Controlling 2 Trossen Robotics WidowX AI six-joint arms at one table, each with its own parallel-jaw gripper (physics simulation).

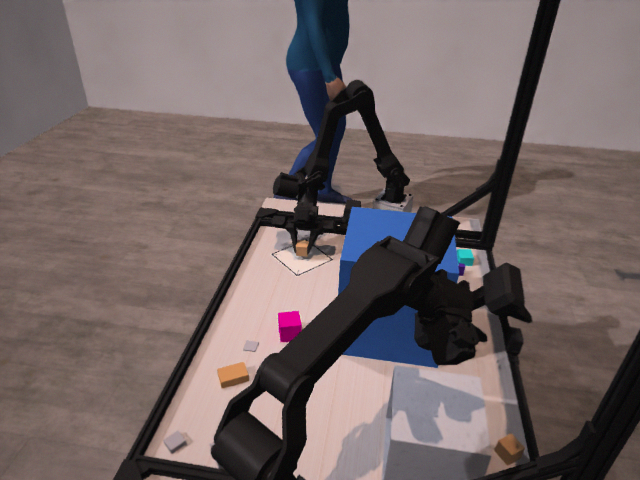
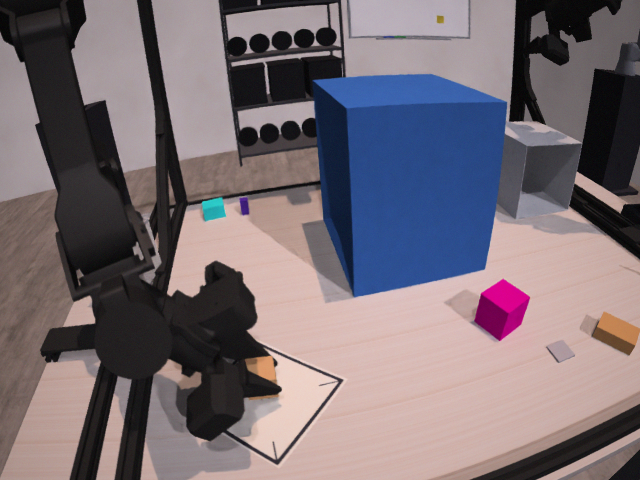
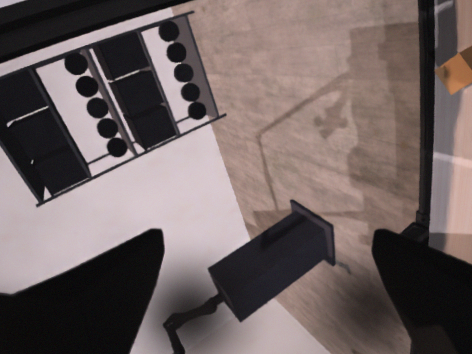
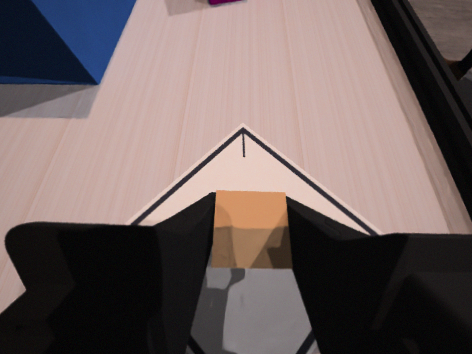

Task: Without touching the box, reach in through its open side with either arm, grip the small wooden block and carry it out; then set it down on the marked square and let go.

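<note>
The small wooden block (image 1: 301, 249) (image 2: 262, 369) (image 4: 251, 227) is orange-brown. My right gripper (image 1: 302, 245) (image 4: 247, 200) is shut on it and holds it upright, low over the marked square (image 1: 290, 264) (image 2: 305, 400) (image 4: 244, 175); whether its base touches is hard to tell. The black outline is partly hidden by the fingers. The large blue box (image 1: 379, 335) (image 2: 423, 196) (image 4: 87, 22) stands upright, apart from the right gripper; its open side is not clearly shown. My left gripper (image 1: 505, 327) (image 3: 268, 240) is open and empty, raised beyond the blue box.
A grey box (image 1: 436, 457) (image 2: 542, 135) with an opening stands beyond the blue one. A magenta cube (image 1: 289, 326) (image 2: 501, 310), an orange brick (image 1: 233, 375) (image 2: 616, 333) and a grey tile (image 1: 251, 346) (image 2: 560, 350) lie nearby. A cyan block (image 1: 465, 256) (image 2: 213, 208) is behind the blue box.
</note>
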